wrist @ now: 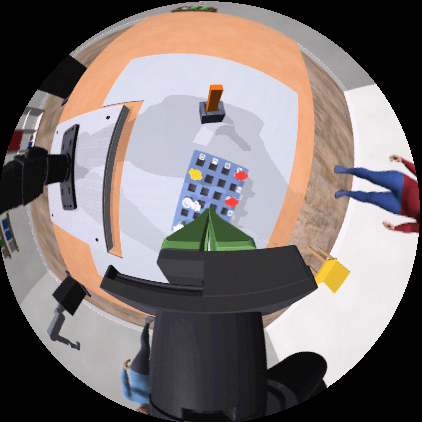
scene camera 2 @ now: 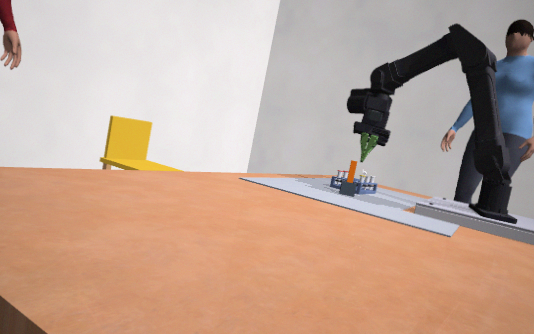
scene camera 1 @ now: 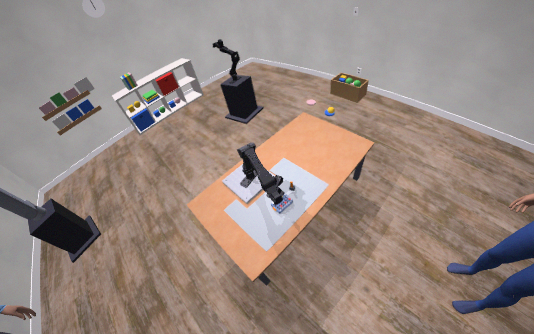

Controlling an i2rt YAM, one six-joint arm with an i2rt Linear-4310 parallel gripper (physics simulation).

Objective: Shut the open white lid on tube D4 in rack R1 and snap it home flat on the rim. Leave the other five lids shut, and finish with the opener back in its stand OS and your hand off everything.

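Seen in the pictures: gripper, fingertip midpoint: (wrist: 208,212) (scene camera 2: 361,161); arm's base, link origin: (wrist: 67,167) (scene camera 2: 489,214) (scene camera 1: 250,177).
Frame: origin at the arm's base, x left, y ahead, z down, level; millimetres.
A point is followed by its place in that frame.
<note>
My gripper (scene camera 2: 362,160) {z -57, x -86, y 328 mm} (wrist: 208,212) {z -57, x -86, y 328 mm} has green fingers, is shut and empty, and points down a little above the rack. The blue rack R1 (scene camera 1: 283,204) {z -26, x -115, y 353 mm} (scene camera 2: 368,189) {z 15, x -102, y 294 mm} (wrist: 199,182) {z -5, x -57, y 318 mm} stands on the grey mat. In the wrist view a yellow lid (wrist: 195,174) {z -23, x -46, y 313 mm} and two red lids (wrist: 241,175) {z -23, x -44, y 373 mm} (wrist: 231,202) {z -23, x -81, y 362 mm} show on it. A white lid (wrist: 188,202) {z -16, x -85, y 304 mm} stands open on a tube on the rack's left side, just left of my fingertips. Another white lid (wrist: 178,226) {z -23, x -118, y 290 mm} shows partly at the lower left corner. My fingers hide the rack's near part. The orange opener (scene camera 1: 291,184) {z -36, x 60, y 331 mm} (scene camera 2: 352,171) {z -34, x 67, y 328 mm} (wrist: 215,97) {z -41, x 59, y 331 mm} stands upright in its dark stand OS (scene camera 2: 348,188) {z 8, x 77, y 328 mm} (wrist: 212,114) {z -6, x 49, y 332 mm}.
The grey mat (scene camera 1: 245,215) {z 25, x -281, y 155 mm} (scene camera 2: 300,193) {z 25, x 237, y 403 mm} (wrist: 165,70) {z 25, x 200, y 231 mm} lies on the orange table (scene camera 1: 325,135) {z 28, x 717, y 318 mm} (scene camera 2: 200,240) {z 28, x 702, y 379 mm} (wrist: 240,37). The arm's light base plate (scene camera 1: 235,185) {z -1, x -123, y -58 mm} (wrist: 92,145) {z 1, x 26, y 105 mm} has a raised edge left of the rack in the wrist view. The opener stands beyond the rack's far end there.
</note>
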